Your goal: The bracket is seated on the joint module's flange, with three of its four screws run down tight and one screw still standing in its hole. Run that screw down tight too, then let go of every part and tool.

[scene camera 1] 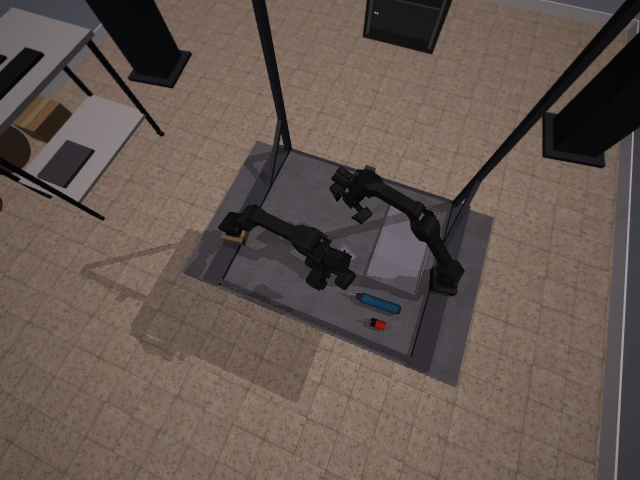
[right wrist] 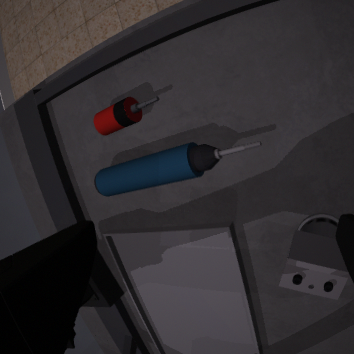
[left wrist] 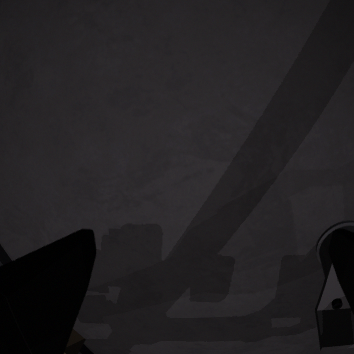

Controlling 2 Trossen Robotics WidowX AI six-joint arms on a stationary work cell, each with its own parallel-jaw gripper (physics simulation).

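Pixels of known places: left gripper, between the fingertips: (scene camera 1: 344, 209) (left wrist: 218, 244); right gripper, between the fingertips: (right wrist: 222, 232); left arm's base, origin of its link: (scene camera 1: 445, 280); right arm's base, origin of its link: (scene camera 1: 234, 229).
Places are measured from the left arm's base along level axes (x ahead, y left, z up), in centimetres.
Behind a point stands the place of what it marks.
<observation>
The joint module with its grey bracket (scene camera 1: 347, 253) (left wrist: 332, 295) {x 44.8, y -1.6, z 2.1 cm} (right wrist: 312, 286) {x 41.1, y -3.5, z 1.9 cm} stands between the arms. It is partly hidden by a finger in both wrist views. Dark round screw heads or holes show on the bracket; which screw stands up cannot be told. A blue driver (scene camera 1: 379, 303) {x 25.2, y 14.7, z -0.5 cm} (right wrist: 150, 170) {x 27.4, y 14.4, z -0.4 cm} with a long thin bit lies on the work surface. A shorter red driver (scene camera 1: 378, 323) {x 24.5, y 22.5, z -1.1 cm} (right wrist: 117, 116) {x 25.9, y 22.2, z -1.1 cm} lies beside it. My left gripper (scene camera 1: 349, 206) {x 45.9, y -18.1, z 12.0 cm} (left wrist: 218, 244) {x 45.9, y -18.1, z 12.0 cm} is open and empty above the surface. My right gripper (scene camera 1: 330, 281) {x 43.6, y 12.7, z 18.8 cm} (right wrist: 222, 232) {x 43.6, y 12.7, z 18.8 cm} is open and empty, near the blue driver's bit.
A pale shallow tray (scene camera 1: 395, 253) {x 20.7, y -9.0, z -4.1 cm} (right wrist: 200, 295) {x 22.1, y -6.6, z -4.1 cm} lies between the bracket and my left arm's base. A small brown box (scene camera 1: 234, 238) {x 91.4, y -0.6, z 0.7 cm} is by my right arm's base. Dark frame posts (scene camera 1: 273, 77) {x 79.8, y -51.8, z 40.6 cm} rise at the cell's far corners, and a raised rail edges the surface.
</observation>
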